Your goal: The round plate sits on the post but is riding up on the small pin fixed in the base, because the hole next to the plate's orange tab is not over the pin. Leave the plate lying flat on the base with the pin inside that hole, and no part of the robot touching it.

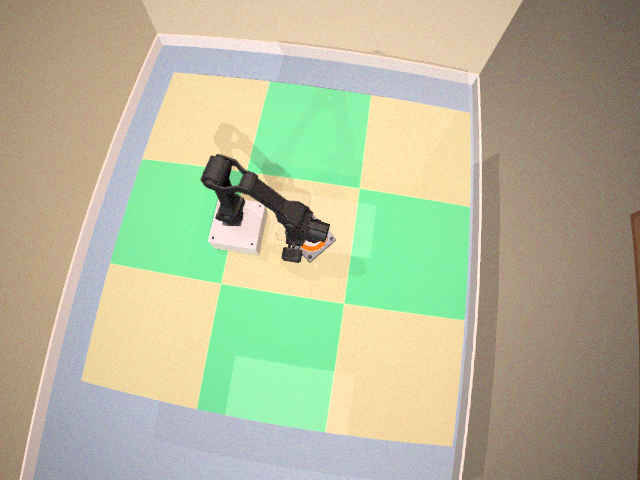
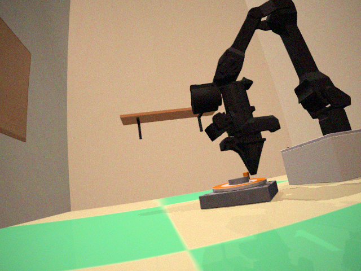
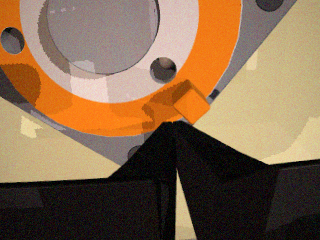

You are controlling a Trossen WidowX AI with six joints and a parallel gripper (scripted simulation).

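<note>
My gripper tip is 5 cm short of the square base, 2 cm to the right of it and 2 cm above it.
</note>
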